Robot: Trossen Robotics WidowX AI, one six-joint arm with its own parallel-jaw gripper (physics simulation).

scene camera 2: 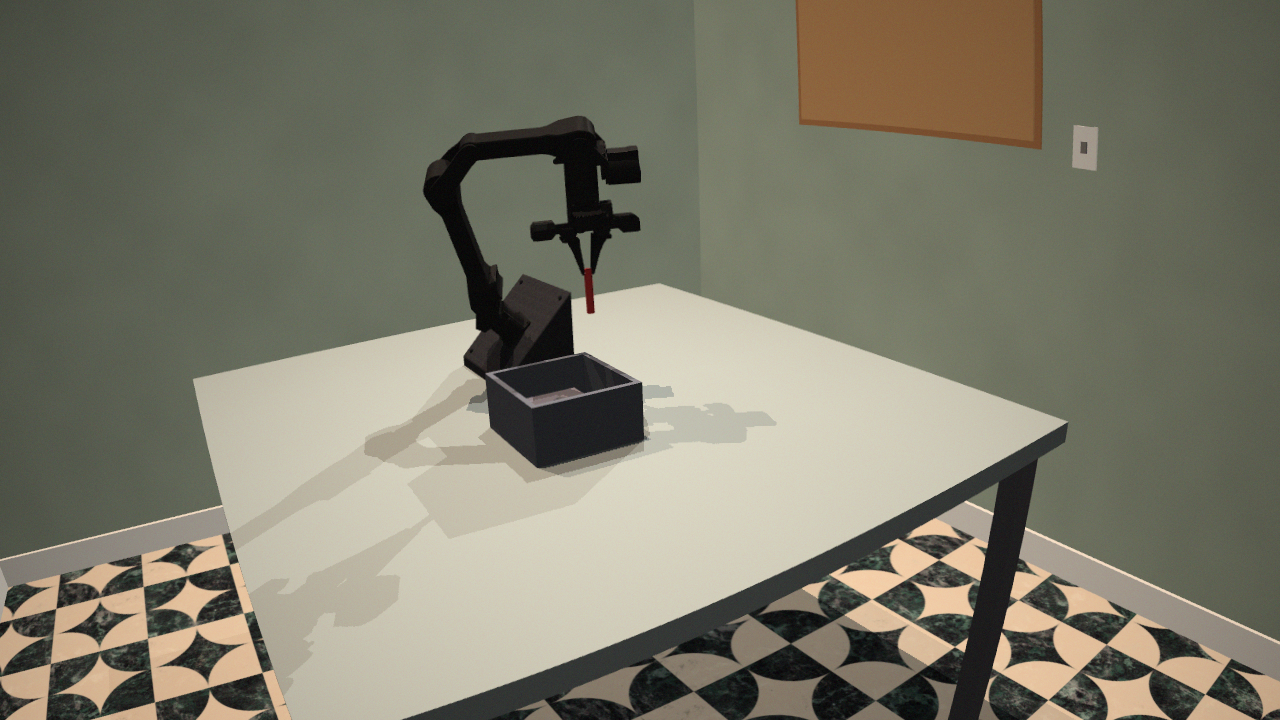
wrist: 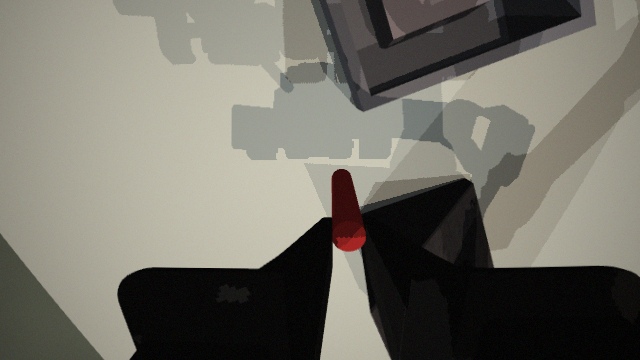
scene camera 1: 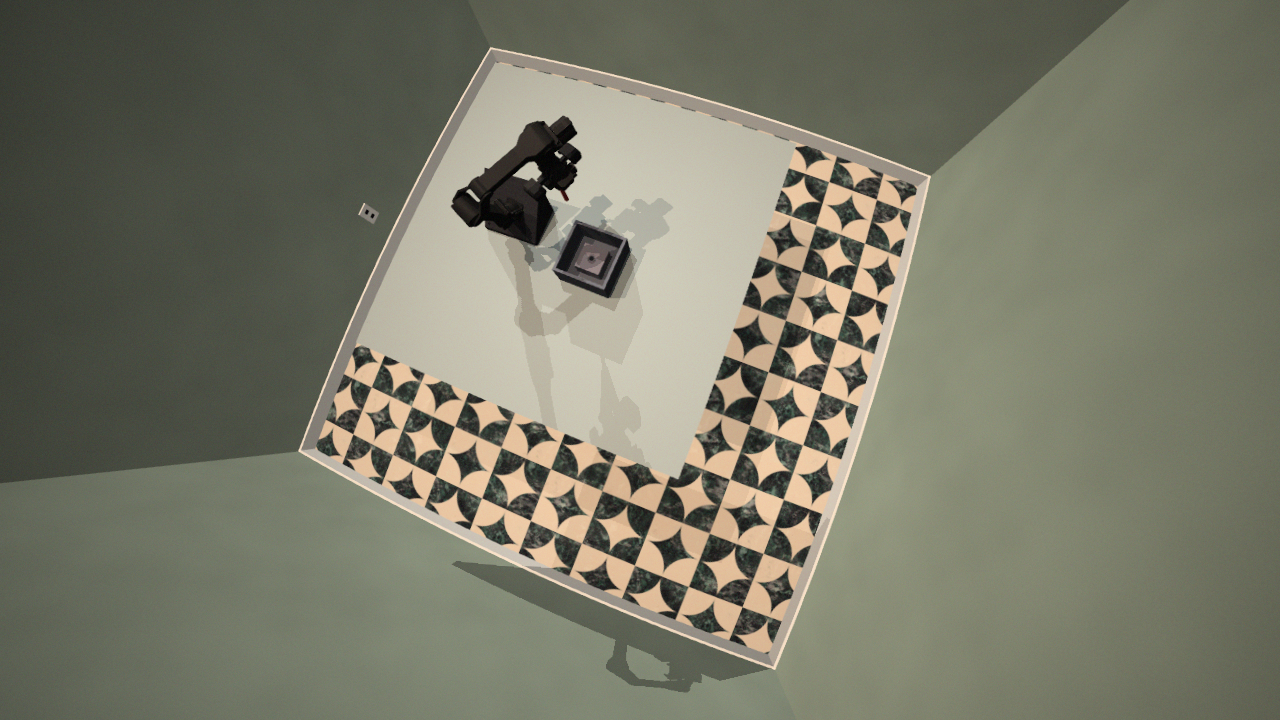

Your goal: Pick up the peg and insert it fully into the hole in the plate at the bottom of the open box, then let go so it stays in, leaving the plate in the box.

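Frame: origin at the arm's base, x ahead, y left, z up, level; millimetres.
Where they show: gripper, fingertip midpoint: (scene camera 2: 588,274) (wrist: 347,226); arm's base at its link origin: (scene camera 2: 515,329) (scene camera 1: 513,209).
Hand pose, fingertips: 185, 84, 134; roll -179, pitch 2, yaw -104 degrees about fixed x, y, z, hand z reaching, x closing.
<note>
Things, the pixels of their centre, and the offset from my fingertips, as dx, dy, dz. Level surfaces: height alone.
- red peg at the middle of its body: (wrist: 344,199) (scene camera 2: 589,291) (scene camera 1: 563,192) +1, +1, -30
- dark open box at the middle of its body: (scene camera 2: 562,406) (scene camera 1: 592,259) +140, -114, -177
- pinkish plate at the middle of its body: (scene camera 2: 563,414) (scene camera 1: 592,261) +140, -114, -192
- pale table at its surface level: dz -226
My gripper (scene camera 2: 588,269) (wrist: 347,226) is shut on the red peg (scene camera 1: 564,194) (scene camera 2: 588,293) (wrist: 346,202), gripping it near its upper end. The peg hangs nearly upright, high above the table, beside the box and outside its walls. The dark open box (scene camera 1: 614,276) (scene camera 2: 586,429) (wrist: 410,87) stands upright on the table. The pinkish plate (scene camera 1: 597,250) (scene camera 2: 550,396) (wrist: 407,27) lies at the bottom of the box. Its small dark hole shows near the plate's middle in scene camera 1's view. In the wrist view the box is cut off by the top edge.
The pale table (scene camera 1: 429,295) (scene camera 2: 805,465) (wrist: 125,175) bears the box and the arm's base (scene camera 1: 519,219) (scene camera 2: 537,322), which stands close behind the box. The box walls rise around the plate. Shadows of the arm fall across the table and box.
</note>
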